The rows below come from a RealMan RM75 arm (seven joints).
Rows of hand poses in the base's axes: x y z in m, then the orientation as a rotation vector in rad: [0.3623, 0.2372, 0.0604, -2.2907, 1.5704, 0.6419]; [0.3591, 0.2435, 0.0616, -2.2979, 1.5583, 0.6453]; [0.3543, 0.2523, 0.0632, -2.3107, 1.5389, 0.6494]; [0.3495, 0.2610, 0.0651, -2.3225, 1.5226, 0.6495]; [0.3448, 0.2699, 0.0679, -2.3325, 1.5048, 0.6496]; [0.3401, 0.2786, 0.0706, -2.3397, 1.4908, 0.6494]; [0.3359, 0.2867, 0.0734, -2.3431, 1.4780, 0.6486]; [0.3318, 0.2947, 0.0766, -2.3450, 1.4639, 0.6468]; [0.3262, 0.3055, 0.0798, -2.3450, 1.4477, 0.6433]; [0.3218, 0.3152, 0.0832, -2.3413, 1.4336, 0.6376]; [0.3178, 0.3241, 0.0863, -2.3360, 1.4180, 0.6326]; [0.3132, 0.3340, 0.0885, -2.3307, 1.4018, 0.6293]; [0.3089, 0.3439, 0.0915, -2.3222, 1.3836, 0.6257]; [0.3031, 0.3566, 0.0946, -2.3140, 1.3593, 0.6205]
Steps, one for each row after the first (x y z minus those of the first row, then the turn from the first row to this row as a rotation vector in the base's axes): [-0.0032, 0.0063, 0.0012, 0.0025, -0.0005, 0.0097]; [-0.0080, 0.0151, 0.0028, 0.0052, -0.0018, 0.0258]; [-0.0128, 0.0238, 0.0047, 0.0060, -0.0048, 0.0395]; [-0.0175, 0.0327, 0.0075, 0.0087, -0.0087, 0.0529]; [-0.0222, 0.0414, 0.0102, 0.0111, -0.0121, 0.0630]; [-0.0264, 0.0495, 0.0130, 0.0154, -0.0164, 0.0706]; [-0.0305, 0.0575, 0.0162, 0.0212, -0.0221, 0.0778]; [-0.0361, 0.0683, 0.0194, 0.0290, -0.0303, 0.0848]; [-0.0405, 0.0780, 0.0228, 0.0378, -0.0401, 0.0886]; [-0.0445, 0.0869, 0.0259, 0.0486, -0.0504, 0.0924]; [-0.0491, 0.0968, 0.0281, 0.0601, -0.0598, 0.0968]; [-0.0534, 0.1067, 0.0311, 0.0748, -0.0709, 0.1005]; [-0.0592, 0.1194, 0.0342, 0.0921, -0.0851, 0.1072]
